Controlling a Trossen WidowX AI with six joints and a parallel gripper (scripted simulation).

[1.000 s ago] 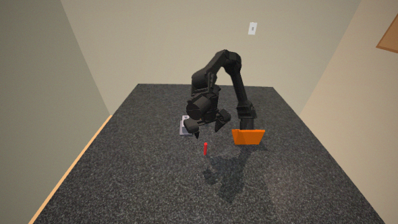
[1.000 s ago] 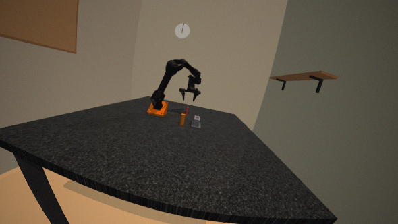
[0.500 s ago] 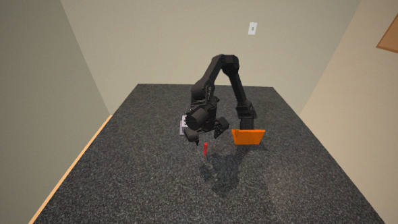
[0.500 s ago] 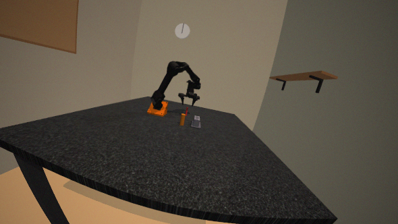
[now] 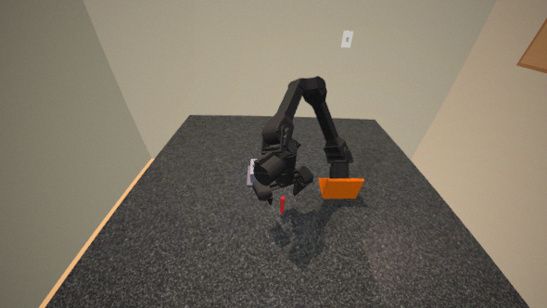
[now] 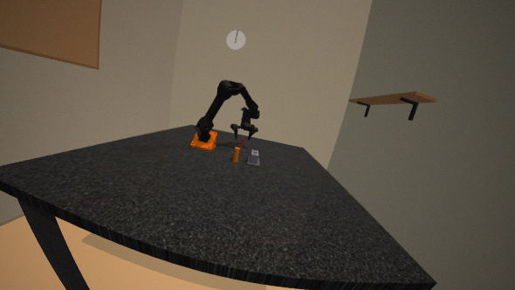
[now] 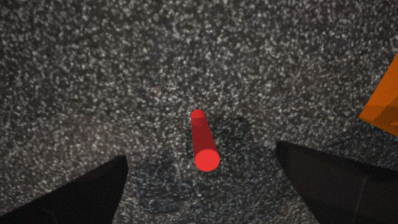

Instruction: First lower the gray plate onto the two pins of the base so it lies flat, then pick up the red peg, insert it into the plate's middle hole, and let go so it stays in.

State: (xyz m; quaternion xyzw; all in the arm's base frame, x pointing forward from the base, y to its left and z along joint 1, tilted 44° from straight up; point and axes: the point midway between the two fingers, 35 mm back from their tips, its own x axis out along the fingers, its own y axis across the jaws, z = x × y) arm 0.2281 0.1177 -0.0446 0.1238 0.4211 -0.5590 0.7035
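Now: the red peg 3 cm below my gripper tip. The rest, counted from my gripper tip: gray base (18 cm to the right, 11 cm ahead, 6 cm below); then gray plate (18 cm to the right, 11 cm ahead, 3 cm below); then orange cylinder (24 cm to the right, 3 cm below, 1 cm ahead).
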